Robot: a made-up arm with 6 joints. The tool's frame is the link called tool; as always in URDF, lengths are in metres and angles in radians. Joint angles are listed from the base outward.
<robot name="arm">
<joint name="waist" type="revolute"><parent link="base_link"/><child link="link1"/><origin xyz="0.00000 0.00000 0.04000" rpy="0.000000 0.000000 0.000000"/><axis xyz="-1 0 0"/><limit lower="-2.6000" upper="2.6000"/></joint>
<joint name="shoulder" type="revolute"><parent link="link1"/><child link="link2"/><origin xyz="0.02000 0.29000 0.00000" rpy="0.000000 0.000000 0.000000"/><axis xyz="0 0 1"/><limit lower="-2.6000" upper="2.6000"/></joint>
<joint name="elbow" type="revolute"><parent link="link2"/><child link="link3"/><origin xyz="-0.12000 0.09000 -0.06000" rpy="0.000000 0.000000 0.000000"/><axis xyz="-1 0 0"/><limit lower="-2.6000" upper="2.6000"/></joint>
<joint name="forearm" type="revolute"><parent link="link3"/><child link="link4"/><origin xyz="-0.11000 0.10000 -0.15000" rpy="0.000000 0.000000 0.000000"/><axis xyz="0 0 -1"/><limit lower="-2.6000" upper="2.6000"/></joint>
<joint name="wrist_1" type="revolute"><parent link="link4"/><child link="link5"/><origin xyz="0.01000 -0.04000 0.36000" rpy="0.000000 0.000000 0.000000"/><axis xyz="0 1 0"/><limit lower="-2.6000" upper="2.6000"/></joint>
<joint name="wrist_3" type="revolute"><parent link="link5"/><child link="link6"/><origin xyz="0.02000 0.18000 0.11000" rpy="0.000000 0.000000 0.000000"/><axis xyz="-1 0 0"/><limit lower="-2.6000" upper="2.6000"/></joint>
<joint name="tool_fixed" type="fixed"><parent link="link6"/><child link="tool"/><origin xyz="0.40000 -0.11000 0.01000" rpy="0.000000 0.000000 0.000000"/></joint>
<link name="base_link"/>
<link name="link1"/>
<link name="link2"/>
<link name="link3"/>
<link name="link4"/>
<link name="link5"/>
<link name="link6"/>
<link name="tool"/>
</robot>
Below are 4 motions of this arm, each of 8 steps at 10 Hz.
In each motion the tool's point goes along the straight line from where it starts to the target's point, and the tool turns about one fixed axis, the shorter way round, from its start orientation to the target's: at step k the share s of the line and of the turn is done. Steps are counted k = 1, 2, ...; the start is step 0. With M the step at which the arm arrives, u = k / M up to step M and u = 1 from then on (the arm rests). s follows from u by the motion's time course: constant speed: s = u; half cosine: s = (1 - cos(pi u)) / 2; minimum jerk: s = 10 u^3 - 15 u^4 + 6 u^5.
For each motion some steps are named. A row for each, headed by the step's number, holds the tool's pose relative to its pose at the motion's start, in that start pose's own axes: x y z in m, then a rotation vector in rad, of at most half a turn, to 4 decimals.
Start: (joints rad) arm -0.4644 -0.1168 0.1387 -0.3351 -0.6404 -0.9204
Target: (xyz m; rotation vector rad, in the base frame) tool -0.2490 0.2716 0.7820 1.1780 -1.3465 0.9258
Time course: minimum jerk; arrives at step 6
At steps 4, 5, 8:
4: -0.1923 0.1890 0.2072 0.0884 -0.2446 0.6339
5: -0.2347 0.2307 0.2529 0.1080 -0.2986 0.7738
8: -0.2434 0.2392 0.2622 0.1119 -0.3095 0.8023

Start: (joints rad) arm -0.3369 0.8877 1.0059 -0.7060 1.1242 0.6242
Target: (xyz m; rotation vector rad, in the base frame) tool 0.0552 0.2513 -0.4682 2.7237 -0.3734 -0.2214
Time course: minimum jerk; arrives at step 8
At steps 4, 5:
4: 0.1412 0.1091 -0.1229 -0.5805 0.4191 0.0957
5: 0.2047 0.1581 -0.1781 -0.8415 0.6075 0.1387

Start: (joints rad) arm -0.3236 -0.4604 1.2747 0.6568 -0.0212 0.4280
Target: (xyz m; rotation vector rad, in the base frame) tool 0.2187 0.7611 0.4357 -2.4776 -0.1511 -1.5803
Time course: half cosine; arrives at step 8
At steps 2, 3, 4, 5, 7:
2: -0.0309 -0.0169 0.0170 -0.1283 -0.0163 -0.1301
3: -0.0651 -0.0355 0.0358 -0.2704 -0.0344 -0.2742
4: -0.1055 -0.0576 0.0580 -0.4380 -0.0558 -0.4442
5: -0.1459 -0.0796 0.0801 -0.6057 -0.0771 -0.6142
7: -0.2030 -0.1108 0.1115 -0.8427 -0.1073 -0.8546

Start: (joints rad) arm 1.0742 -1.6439 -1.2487 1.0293 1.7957 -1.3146
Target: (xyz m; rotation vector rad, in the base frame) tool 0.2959 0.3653 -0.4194 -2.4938 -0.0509 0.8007
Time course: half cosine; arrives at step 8
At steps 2, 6, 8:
2: -0.0120 -0.0146 0.0135 0.1124 -0.0756 -0.0332
6: -0.0702 -0.0850 0.0784 0.6553 -0.4407 -0.1935
8: -0.0822 -0.0996 0.0919 0.7678 -0.5163 -0.2267

